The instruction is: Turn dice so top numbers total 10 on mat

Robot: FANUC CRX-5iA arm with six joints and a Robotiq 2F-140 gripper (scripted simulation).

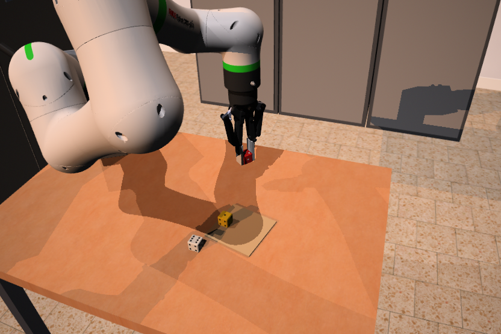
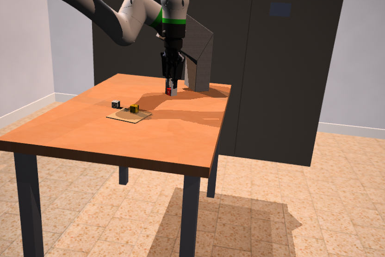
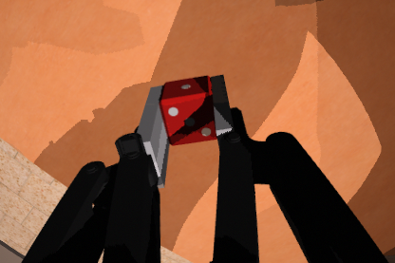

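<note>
My gripper is now 170 mm to the left of the tan mat, 130 mm above it and 20 mm short of it. Also, from my hand: white die: 250 mm to the right, 120 mm below, 80 mm behind; then yellow die: 160 mm to the right, 110 mm below, 20 mm behind; then red die: 20 mm below.
</note>
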